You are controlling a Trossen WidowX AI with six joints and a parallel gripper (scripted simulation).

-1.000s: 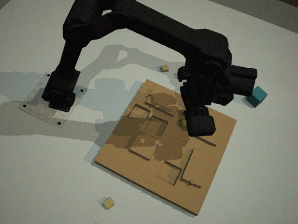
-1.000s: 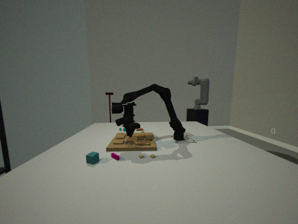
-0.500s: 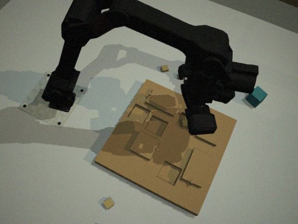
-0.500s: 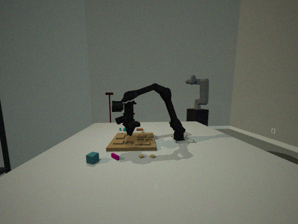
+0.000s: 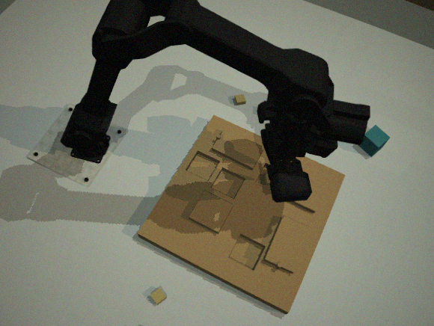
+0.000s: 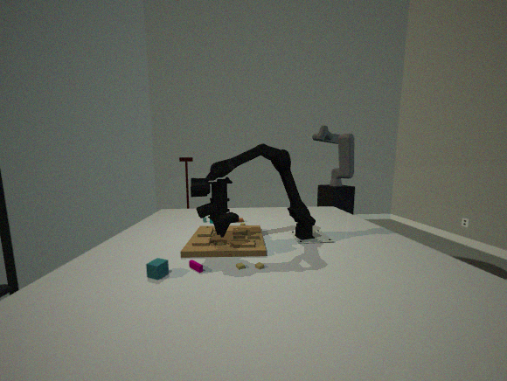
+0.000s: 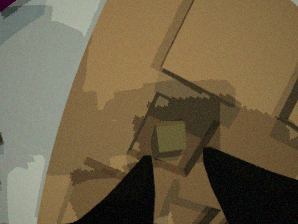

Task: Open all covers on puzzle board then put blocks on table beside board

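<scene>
Now: the tan puzzle board 3 cm behind my gripper tip, 5 cm to the right of it and 3 cm below it. The rest, counted from my gripper tip: teal block: 2 cm behind, 37 cm to the right, 3 cm below; then teal cube: 20 cm ahead, 14 cm to the left, 3 cm below; then magenta bar: 9 cm ahead, 14 cm to the left, 4 cm below.
</scene>
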